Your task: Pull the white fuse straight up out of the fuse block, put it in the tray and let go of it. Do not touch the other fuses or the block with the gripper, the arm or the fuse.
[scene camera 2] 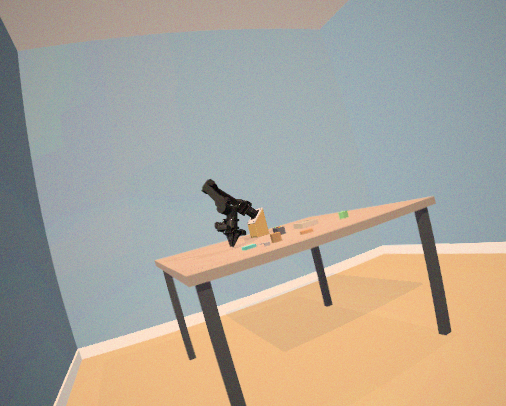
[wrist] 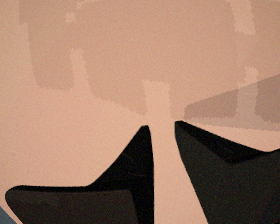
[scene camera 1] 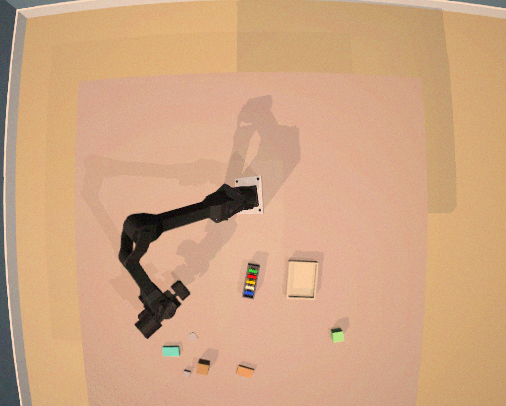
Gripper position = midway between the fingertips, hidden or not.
In view: my gripper (wrist: 161, 130) and a tan tray (scene camera 1: 302, 277).
